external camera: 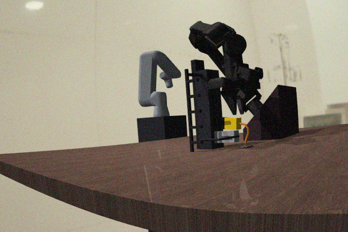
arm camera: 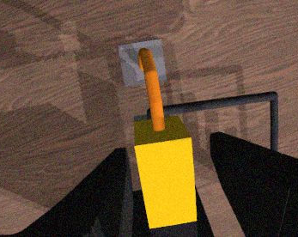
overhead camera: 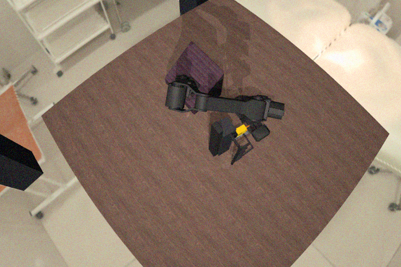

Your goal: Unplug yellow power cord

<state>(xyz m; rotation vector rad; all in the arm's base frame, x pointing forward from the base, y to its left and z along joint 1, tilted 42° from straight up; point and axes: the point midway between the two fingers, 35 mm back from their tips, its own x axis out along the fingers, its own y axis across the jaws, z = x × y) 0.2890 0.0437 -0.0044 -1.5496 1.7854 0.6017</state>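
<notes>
Now: gripper tip 10 mm past the yellow plug, 40 mm to the left of it and 10 mm above it. Also, from my gripper tip: grey pad: 20 mm to the left, 90 mm below.
</notes>
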